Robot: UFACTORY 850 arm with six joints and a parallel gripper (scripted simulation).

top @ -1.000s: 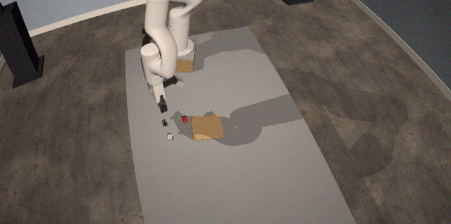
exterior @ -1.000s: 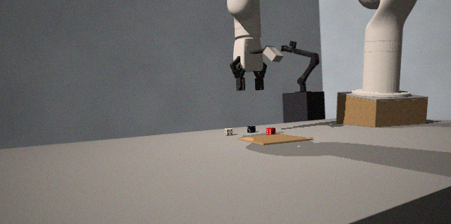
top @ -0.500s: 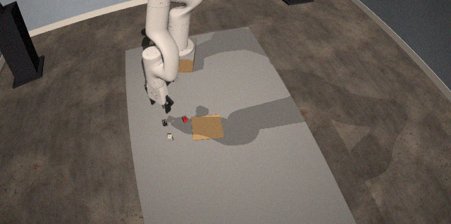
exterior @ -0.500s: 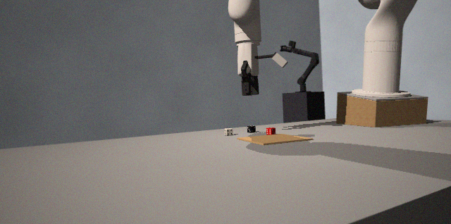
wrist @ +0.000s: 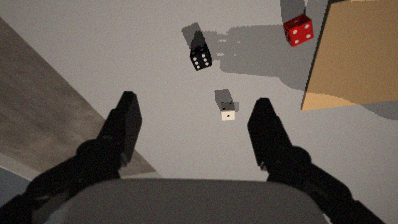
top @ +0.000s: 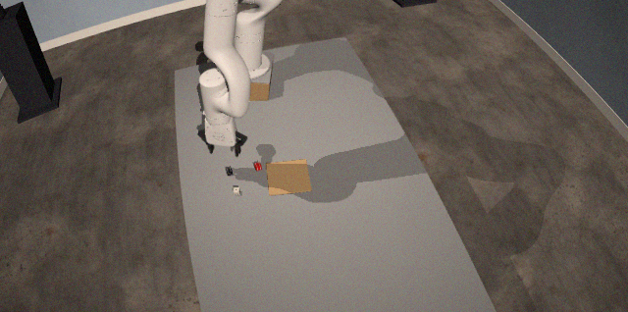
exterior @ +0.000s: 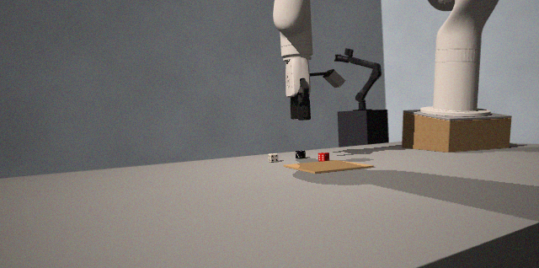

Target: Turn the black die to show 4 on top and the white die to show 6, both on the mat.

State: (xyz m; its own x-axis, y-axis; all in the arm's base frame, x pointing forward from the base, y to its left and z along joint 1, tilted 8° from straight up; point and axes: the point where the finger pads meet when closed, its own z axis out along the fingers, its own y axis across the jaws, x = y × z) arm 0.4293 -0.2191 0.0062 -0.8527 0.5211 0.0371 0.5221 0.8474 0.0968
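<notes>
Now: hand 100 mm above the black die. From my hand the other things lie so: tan mat 100 mm ahead, 180 mm to the left, 110 mm below; red die 20 mm ahead, 100 mm to the left, 100 mm below; white die 100 mm ahead, 100 mm below.
</notes>
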